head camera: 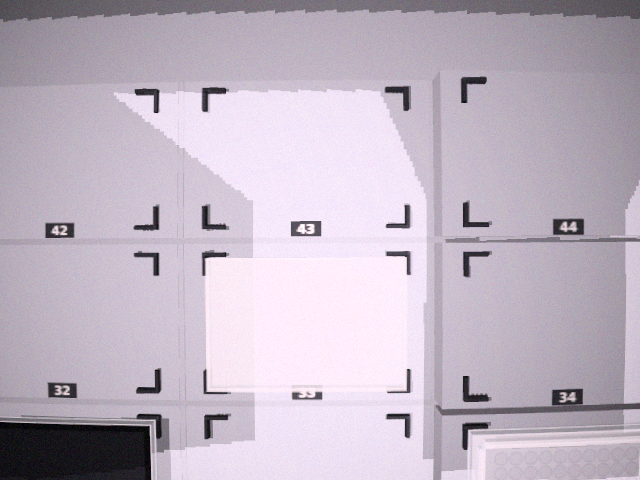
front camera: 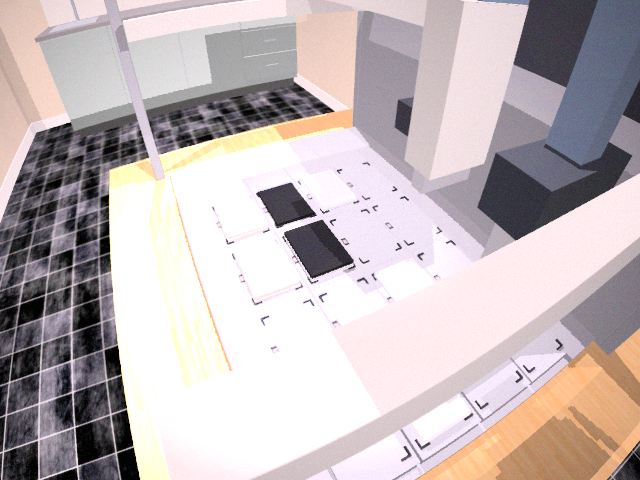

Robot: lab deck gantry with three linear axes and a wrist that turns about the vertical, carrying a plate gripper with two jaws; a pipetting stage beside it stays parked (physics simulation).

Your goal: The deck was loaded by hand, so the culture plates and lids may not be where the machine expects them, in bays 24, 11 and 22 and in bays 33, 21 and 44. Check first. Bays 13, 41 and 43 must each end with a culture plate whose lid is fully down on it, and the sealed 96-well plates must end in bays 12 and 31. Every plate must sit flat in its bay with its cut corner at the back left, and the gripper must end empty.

Note:
In view: a dark lid [front camera: 285, 204], a white lid [head camera: 276, 324], a dark lid [front camera: 320, 252], a bay 42 [head camera: 96, 155], a bay 33 [head camera: 418, 282], a bay 43 [head camera: 343, 152] and a bay 44 [head camera: 528, 147].
The white lid also shows in the front camera view [front camera: 399, 280]. The bay 42 also shows in the front camera view [front camera: 410, 223]. The bay 43 also shows in the front camera view [front camera: 439, 258].

